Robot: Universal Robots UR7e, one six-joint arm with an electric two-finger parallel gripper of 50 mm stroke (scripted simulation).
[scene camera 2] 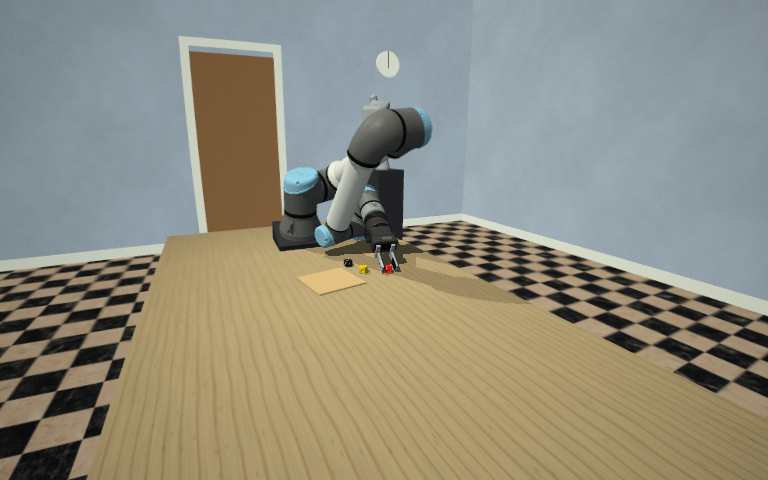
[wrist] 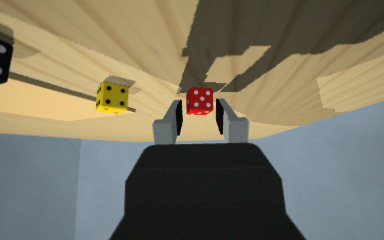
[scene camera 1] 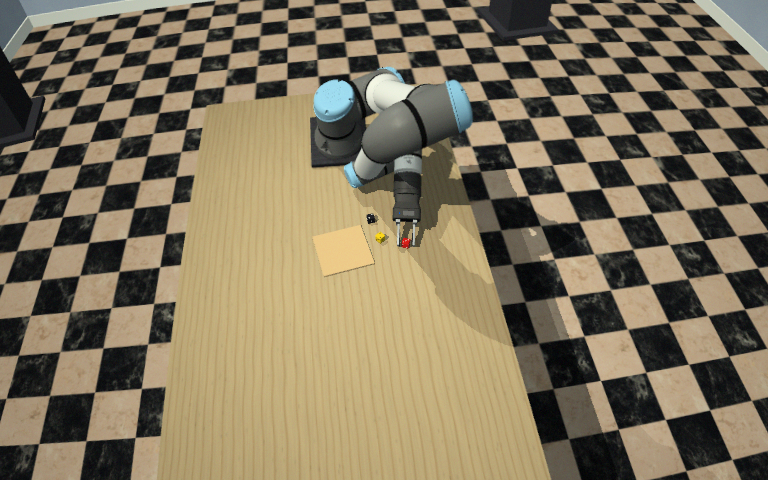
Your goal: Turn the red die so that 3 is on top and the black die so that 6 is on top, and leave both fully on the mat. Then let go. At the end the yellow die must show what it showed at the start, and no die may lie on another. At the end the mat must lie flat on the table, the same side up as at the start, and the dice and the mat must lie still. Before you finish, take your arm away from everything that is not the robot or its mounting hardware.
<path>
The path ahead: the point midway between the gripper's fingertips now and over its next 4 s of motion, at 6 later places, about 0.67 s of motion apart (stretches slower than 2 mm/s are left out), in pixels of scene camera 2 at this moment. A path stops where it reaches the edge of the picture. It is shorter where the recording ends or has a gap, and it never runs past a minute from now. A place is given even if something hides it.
My gripper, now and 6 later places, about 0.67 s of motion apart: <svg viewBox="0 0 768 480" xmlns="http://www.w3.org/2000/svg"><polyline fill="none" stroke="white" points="389,269 388,262 385,256 386,244 386,237 387,237 386,235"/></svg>
</path>
